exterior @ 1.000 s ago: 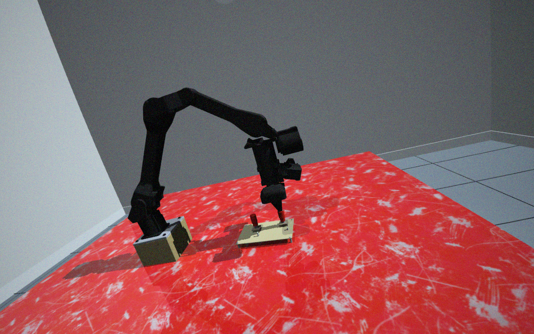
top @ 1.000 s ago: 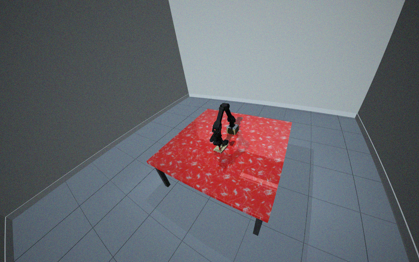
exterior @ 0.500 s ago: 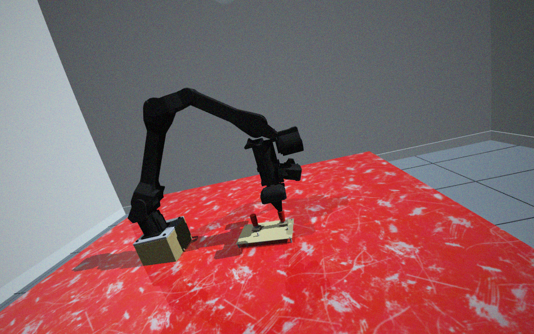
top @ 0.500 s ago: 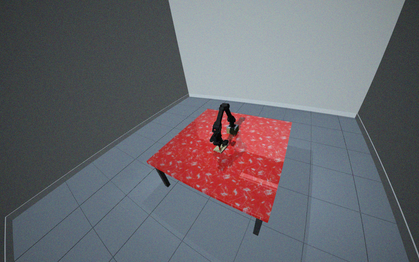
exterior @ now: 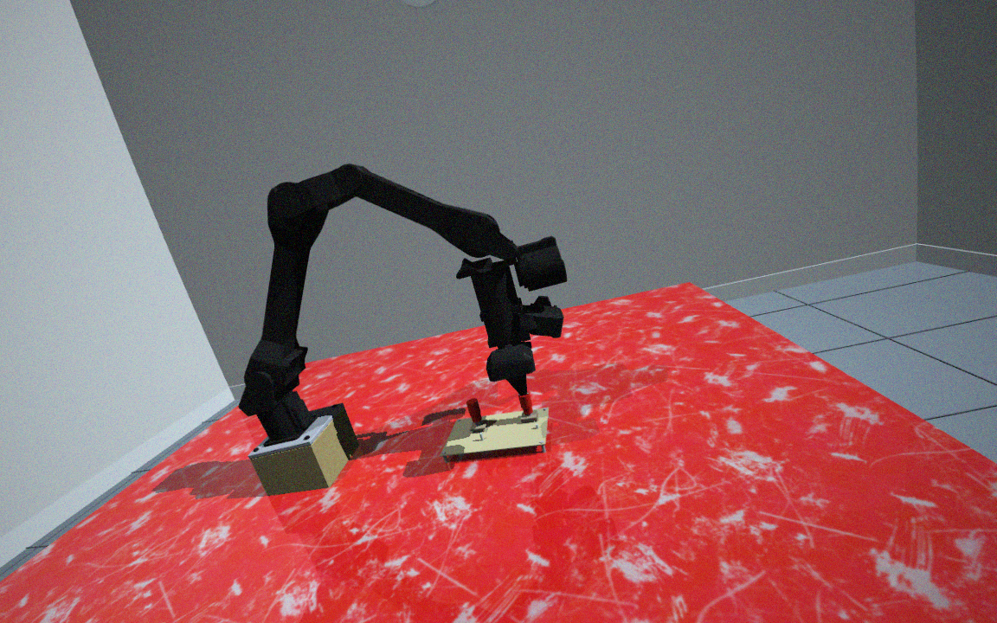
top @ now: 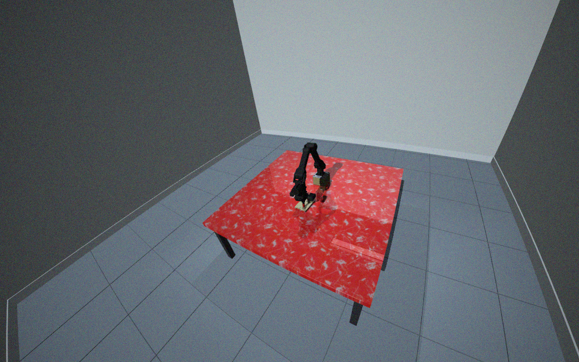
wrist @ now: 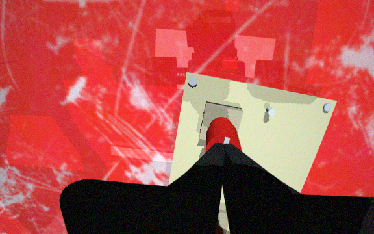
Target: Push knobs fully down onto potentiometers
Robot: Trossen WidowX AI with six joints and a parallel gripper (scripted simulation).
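The knob lies 1 cm below my gripper tip.
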